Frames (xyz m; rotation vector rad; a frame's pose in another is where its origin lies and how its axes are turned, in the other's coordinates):
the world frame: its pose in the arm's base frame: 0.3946 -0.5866 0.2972 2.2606 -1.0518 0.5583
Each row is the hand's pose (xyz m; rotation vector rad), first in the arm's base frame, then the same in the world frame.
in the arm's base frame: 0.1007 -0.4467 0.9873 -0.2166 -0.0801 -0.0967
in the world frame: 0.1484 0.3828 -0.6431 -2.5115 1.0091 -0.4053
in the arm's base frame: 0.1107 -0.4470 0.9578 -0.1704 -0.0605 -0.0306
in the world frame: 0.1374 0.3655 -0.6197 -2.4290 1.0721 -0.4238
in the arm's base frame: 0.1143 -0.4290 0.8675 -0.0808 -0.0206 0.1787
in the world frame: 0.0772 0.3240 -0.5637 -2.2069 1.2712 -0.4238
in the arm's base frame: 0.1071 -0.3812 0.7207 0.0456 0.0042 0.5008
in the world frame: -0.0388 0.2570 -0.4865 -1.8539 1.5215 -0.3668
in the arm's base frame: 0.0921 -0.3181 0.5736 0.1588 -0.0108 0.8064
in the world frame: -0.1679 0.1881 -0.4200 -1.5097 1.6976 -0.2624
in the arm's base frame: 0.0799 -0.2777 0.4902 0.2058 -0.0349 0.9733
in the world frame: -0.2459 0.1495 -0.3859 -1.3283 1.7773 -0.1826
